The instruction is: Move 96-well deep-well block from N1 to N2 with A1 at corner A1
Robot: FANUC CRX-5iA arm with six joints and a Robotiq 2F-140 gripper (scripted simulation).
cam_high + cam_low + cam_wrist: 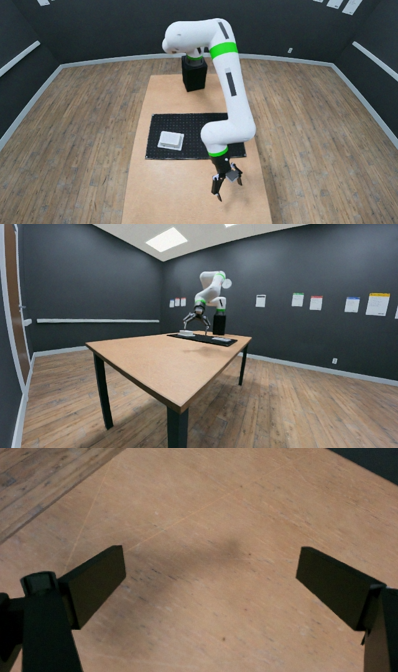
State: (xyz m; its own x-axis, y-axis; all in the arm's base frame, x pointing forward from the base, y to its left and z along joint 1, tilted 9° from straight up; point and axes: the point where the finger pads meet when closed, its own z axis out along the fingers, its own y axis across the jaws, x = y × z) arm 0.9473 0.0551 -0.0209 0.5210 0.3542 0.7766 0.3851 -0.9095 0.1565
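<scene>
The 96-well deep-well block is 410 mm behind my hand, 300 mm to the right of it and 80 mm below it. Also, from my hand: A1 label (350 mm behind, 160 mm to the left, 100 mm below); plate nest N2 (420 mm behind, 100 mm to the left, 100 mm below); plate nest N1 (410 mm behind, 300 mm to the right, 100 mm below).
</scene>
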